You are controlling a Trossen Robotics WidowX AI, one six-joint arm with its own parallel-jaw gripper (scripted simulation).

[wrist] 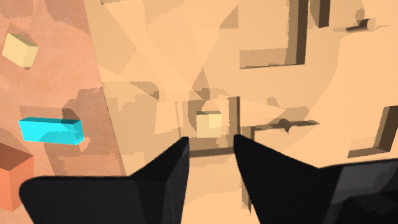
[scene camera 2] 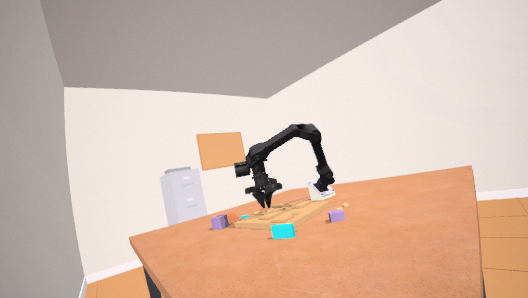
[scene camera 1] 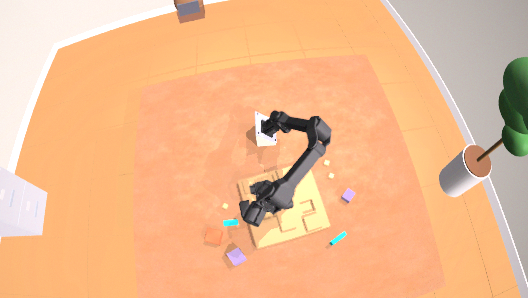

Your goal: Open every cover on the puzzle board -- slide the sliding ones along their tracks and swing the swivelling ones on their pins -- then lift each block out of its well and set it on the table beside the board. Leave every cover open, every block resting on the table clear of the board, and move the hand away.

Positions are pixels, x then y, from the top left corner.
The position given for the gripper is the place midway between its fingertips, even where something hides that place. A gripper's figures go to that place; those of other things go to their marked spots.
The gripper [wrist: 211, 142]: 0.11 m from the lens. A cyan block [wrist: 39, 129] is 0.20 m from the lens. A board [wrist: 156, 70]: 0.12 m from the lens. The marked spots on the cyan block and the board are 0.13 m apart.
